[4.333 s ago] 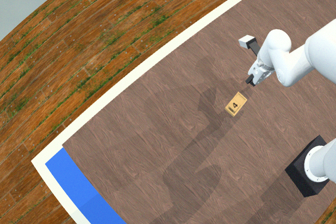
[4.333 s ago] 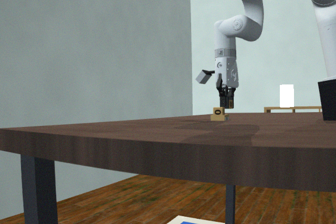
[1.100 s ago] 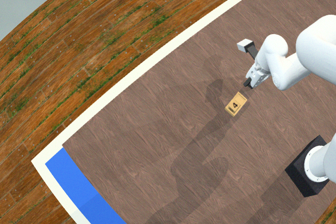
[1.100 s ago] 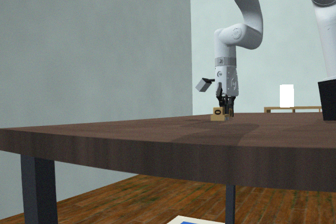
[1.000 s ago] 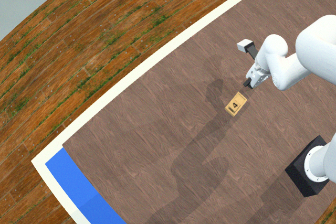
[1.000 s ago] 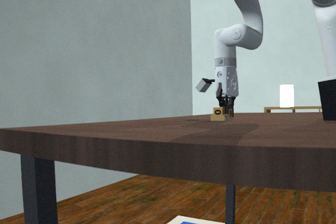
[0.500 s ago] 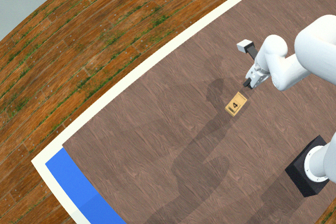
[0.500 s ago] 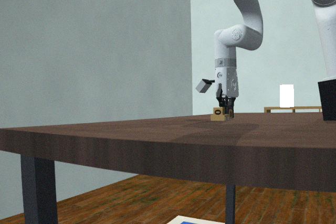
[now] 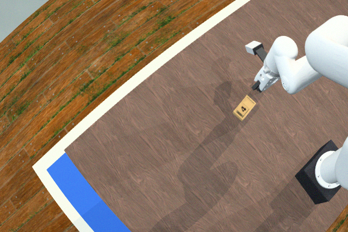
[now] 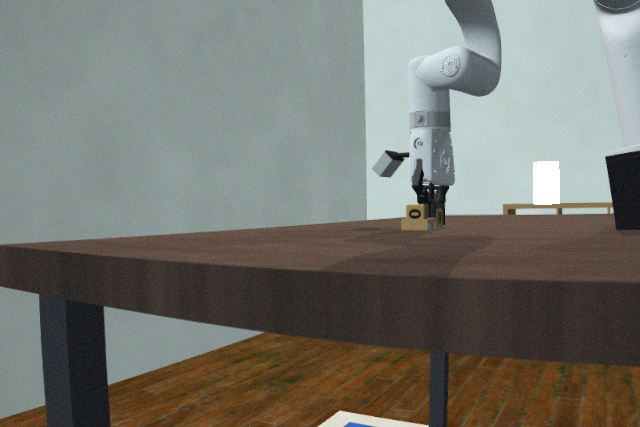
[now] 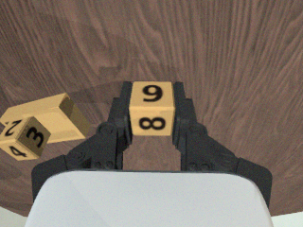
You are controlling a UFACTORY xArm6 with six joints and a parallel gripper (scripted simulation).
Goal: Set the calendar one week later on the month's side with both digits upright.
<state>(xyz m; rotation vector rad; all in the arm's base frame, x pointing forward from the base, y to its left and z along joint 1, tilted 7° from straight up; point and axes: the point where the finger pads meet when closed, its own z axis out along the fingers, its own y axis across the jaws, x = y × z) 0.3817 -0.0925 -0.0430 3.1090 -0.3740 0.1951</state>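
Right now my hand is 1 cm above the wooden cube. Also, from my hand: tray (11 cm to the left, 1 cm below).
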